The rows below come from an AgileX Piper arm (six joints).
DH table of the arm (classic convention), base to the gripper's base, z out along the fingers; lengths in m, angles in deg. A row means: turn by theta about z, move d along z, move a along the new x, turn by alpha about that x. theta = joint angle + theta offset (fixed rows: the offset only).
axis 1: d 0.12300  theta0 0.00  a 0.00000  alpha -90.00
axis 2: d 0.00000  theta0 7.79  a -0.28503  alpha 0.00
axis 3: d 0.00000  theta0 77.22  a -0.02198  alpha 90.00
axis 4: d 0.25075  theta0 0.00  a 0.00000  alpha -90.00
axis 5: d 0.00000  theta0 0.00  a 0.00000  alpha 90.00
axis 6: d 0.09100  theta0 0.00  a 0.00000  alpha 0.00
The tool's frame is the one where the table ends.
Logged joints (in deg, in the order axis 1, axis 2, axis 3, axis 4, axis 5, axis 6), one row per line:
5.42, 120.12, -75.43, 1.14, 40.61, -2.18
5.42, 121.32, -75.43, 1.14, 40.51, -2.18
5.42, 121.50, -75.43, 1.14, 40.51, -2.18
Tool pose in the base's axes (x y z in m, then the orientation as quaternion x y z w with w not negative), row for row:
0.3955, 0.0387, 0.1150, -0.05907, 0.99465, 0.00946, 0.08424
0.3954, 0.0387, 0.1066, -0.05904, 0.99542, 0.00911, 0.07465
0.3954, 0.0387, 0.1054, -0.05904, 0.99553, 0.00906, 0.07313
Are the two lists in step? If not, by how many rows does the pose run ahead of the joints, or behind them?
They are in step.
